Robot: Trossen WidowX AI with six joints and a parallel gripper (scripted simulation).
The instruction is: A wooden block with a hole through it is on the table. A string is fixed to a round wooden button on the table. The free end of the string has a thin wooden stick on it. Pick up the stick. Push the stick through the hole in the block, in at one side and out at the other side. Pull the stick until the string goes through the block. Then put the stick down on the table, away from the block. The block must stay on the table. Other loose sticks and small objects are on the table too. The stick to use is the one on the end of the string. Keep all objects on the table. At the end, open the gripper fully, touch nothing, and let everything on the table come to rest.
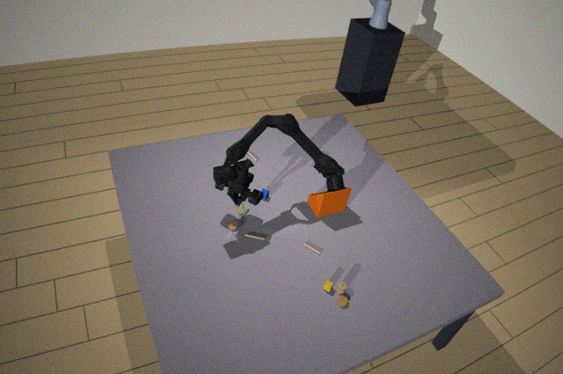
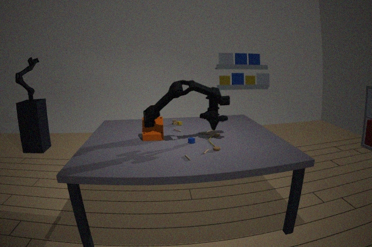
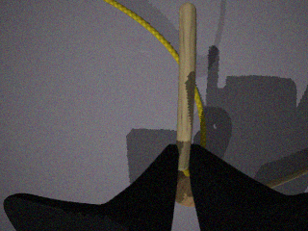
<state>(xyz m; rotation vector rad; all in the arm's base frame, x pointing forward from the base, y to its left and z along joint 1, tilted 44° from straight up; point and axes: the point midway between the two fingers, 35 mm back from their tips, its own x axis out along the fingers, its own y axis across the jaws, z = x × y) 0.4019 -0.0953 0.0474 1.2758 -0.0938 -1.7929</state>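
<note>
Right now my gripper tip is 150 mm past the blue cube, 60 mm to the left of it and 40 mm above it. Also, from my gripper tip: wooden block: 200 mm behind, 480 mm to the left, 40 mm below; yellow cube: 160 mm behind, 450 mm to the left, 40 mm below; thin wooden stick: 10 mm behind, 10 mm to the right.
</note>
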